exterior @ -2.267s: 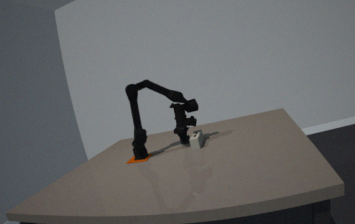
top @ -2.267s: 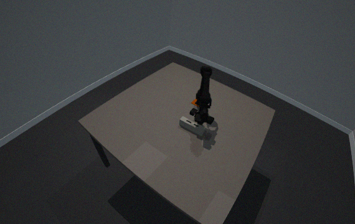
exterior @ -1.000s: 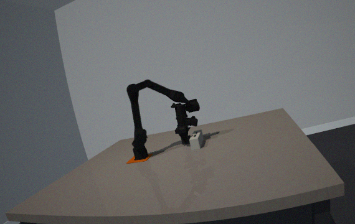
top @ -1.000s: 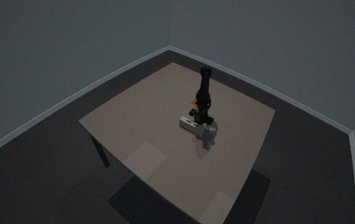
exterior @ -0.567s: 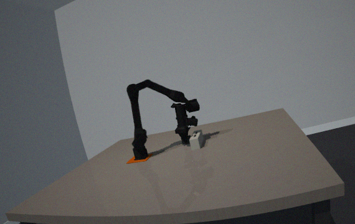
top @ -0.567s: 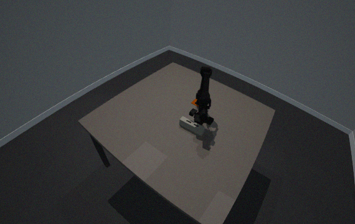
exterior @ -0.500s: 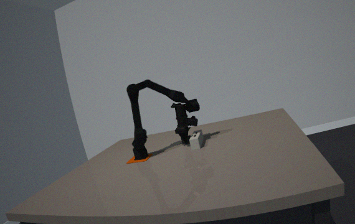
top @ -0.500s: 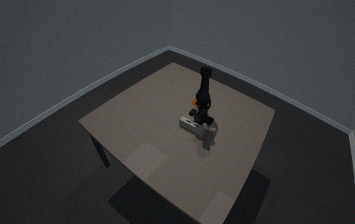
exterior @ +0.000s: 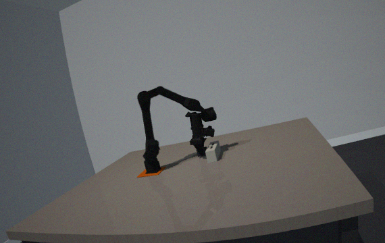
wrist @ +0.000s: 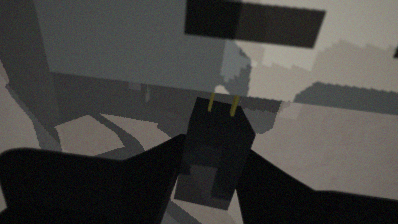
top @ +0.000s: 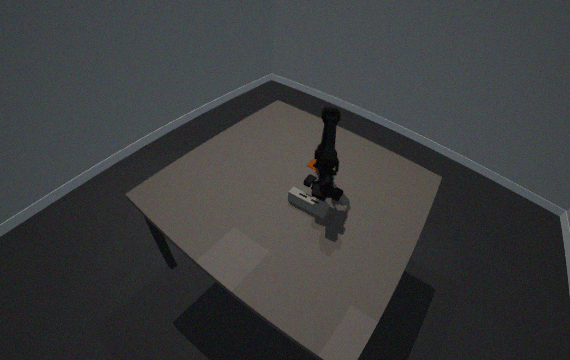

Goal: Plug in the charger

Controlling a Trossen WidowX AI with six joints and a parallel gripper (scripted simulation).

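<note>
My gripper tip is now 20 mm short of the black two-prong charger and 10 mm below it.
</note>
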